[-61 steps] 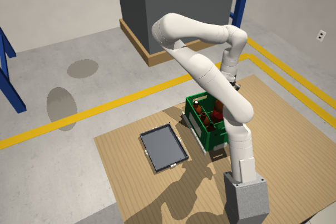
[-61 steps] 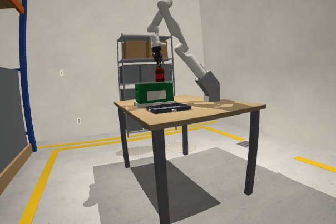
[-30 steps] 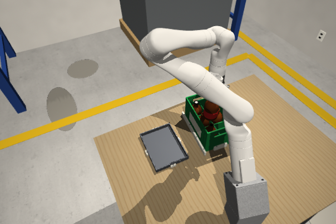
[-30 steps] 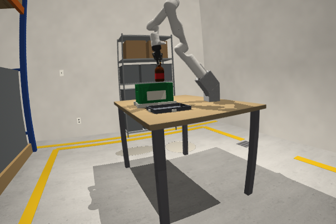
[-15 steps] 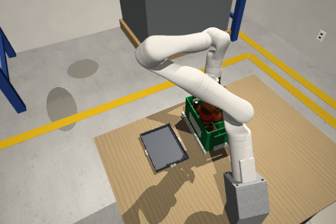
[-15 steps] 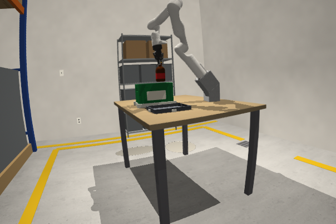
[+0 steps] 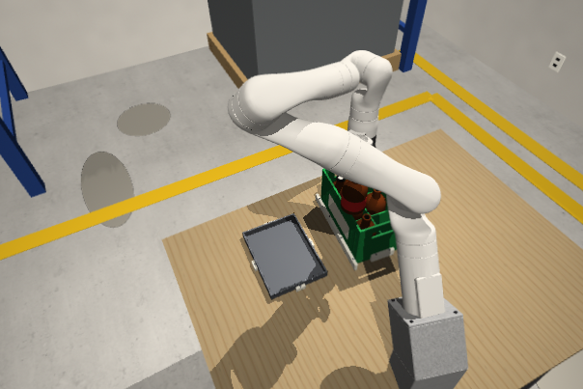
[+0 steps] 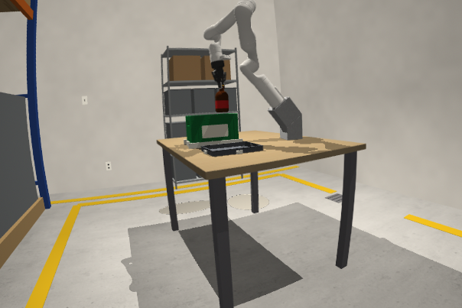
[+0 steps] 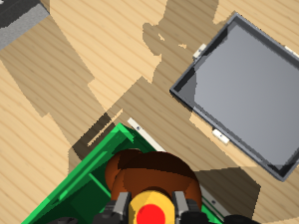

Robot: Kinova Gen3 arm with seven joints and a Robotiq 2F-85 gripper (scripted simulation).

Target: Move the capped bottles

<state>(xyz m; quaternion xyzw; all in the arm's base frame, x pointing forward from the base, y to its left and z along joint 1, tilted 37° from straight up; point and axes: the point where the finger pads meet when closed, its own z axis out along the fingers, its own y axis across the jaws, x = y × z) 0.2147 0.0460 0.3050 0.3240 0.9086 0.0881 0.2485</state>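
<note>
Right now the brown bottle is 70 mm below my hand. Also, from my hand: green crate (250 mm below, 70 mm to the right, 60 mm ahead); grey tray (330 mm below, 220 mm to the left, 10 mm ahead).
</note>
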